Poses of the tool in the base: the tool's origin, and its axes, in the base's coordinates. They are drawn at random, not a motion.
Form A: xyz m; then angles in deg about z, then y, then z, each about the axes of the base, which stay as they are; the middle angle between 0 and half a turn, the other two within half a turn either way.
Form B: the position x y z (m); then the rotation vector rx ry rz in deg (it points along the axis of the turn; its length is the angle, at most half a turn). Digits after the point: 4 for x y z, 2 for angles.
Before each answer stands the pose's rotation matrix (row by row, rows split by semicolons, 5 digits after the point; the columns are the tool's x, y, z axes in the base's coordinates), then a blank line. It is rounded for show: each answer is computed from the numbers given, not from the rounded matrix.
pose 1, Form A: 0.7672, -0.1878, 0.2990, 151.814, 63.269, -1.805
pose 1, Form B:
-0.38139 -0.24012 0.89268; 0.48459 -0.87429 -0.02813; 0.78722 0.42186 0.44980

0.7672, -0.1878, 0.2990, 80.91, 18.96, 130.30
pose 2, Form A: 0.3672, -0.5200, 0.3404, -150.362, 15.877, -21.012
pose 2, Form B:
-0.95774 0.13237 0.25538; -0.16187 -0.98192 -0.09809; 0.23778 -0.13529 0.96185

0.3672, -0.5200, 0.3404, -21.46, 10.16, -169.80
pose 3, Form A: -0.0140, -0.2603, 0.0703, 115.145, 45.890, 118.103
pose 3, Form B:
-0.65919 0.67162 -0.33822; -0.68730 -0.35564 0.63335; 0.30509 0.64996 0.69604

-0.0140, -0.2603, 0.0703, 1.45, -56.16, -118.62
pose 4, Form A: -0.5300, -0.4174, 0.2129, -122.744, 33.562, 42.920
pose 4, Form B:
0.24271 0.88159 0.40485; -0.92286 0.08119 0.37647; 0.29902 -0.46499 0.83329

-0.5300, -0.4174, 0.2129, -36.08, 4.54, -77.37
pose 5, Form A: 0.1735, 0.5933, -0.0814, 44.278, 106.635, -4.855
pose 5, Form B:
-0.14514 0.25974 0.95471; 0.71298 0.69648 -0.08109; -0.68600 0.66892 -0.28627

0.1735, 0.5933, -0.0814, 44.98, 98.40, 27.18
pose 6, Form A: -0.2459, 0.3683, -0.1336, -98.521, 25.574, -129.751
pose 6, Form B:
-0.67488 -0.68436 -0.27604; 0.73515 -0.59110 -0.33189; 0.06396 -0.42691 0.90203

-0.2459, 0.3683, -0.1336, -8.64, -30.91, 129.07
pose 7, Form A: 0.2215, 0.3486, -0.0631, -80.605, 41.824, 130.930
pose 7, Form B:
0.66568 -0.60499 -0.43687; 0.73825 0.44851 0.50381; -0.10886 -0.65790 0.74520

0.2215, 0.3486, -0.0631, -41.52, -11.72, 48.01
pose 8, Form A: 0.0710, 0.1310, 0.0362, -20.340, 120.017, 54.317
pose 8, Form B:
0.00873 -0.86304 0.50507; -0.58375 0.40569 0.70331; -0.81189 -0.30097 -0.50026

0.0710, 0.1310, 0.0362, -73.48, 96.35, 20.43
